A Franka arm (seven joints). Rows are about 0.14 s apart.
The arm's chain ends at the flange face. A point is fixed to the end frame.
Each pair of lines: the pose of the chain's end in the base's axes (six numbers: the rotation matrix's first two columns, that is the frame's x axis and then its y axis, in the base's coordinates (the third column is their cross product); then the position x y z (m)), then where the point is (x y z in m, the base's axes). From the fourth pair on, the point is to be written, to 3 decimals.
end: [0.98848, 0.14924, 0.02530, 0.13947, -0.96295, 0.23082, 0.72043, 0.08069, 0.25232]
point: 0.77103 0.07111 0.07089
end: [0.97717, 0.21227, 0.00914, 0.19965, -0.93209, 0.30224, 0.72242, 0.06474, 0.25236]
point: 0.77350 0.04464 0.07193
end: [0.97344, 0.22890, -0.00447, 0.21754, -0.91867, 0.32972, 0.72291, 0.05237, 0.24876]
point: 0.77313 0.02750 0.06868
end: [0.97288, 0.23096, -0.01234, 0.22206, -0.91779, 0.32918, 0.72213, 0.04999, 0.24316]
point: 0.771 0.025 0.063
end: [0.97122, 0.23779, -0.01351, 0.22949, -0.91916, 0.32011, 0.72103, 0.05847, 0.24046]
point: 0.769 0.035 0.060
